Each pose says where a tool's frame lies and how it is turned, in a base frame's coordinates. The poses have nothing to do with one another.
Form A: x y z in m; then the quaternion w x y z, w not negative.
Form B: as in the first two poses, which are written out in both.
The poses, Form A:
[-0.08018 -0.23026 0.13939 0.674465 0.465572 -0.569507 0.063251]
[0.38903 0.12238 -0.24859 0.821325 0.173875 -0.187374 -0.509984]
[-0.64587 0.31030 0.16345 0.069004 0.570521 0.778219 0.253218]
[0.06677 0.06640 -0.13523 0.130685 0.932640 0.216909 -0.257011]
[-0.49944 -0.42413 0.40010 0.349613 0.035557 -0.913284 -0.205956]
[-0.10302 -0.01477 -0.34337 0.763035 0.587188 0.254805 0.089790]
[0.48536 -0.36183 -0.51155 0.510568 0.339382 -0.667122 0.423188]
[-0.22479 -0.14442 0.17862 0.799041 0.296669 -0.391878 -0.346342]
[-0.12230 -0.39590 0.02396 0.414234 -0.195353 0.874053 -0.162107]
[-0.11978 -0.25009 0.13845 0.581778 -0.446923 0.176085 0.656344]
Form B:
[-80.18 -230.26 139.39 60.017 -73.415 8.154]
[389.03 122.38 -248.59 21.203 -22.849 -62.190]
[-645.87 310.30 163.45 98.414 134.241 43.679]
[66.77 66.40 -135.23 155.199 36.096 -42.769]
[-499.44 -424.13 400.10 5.278 -135.568 -30.572]
[-103.02 -14.77 -343.37 73.163 31.748 11.188]
[485.36 -361.83 -511.55 46.811 -92.016 58.370]
[-224.79 -144.42 178.62 36.473 -48.179 -42.580]
[-122.30 -395.90 23.96 -28.129 125.857 -23.342]
[-119.78 -250.09 138.45 -59.811 23.565 87.837]

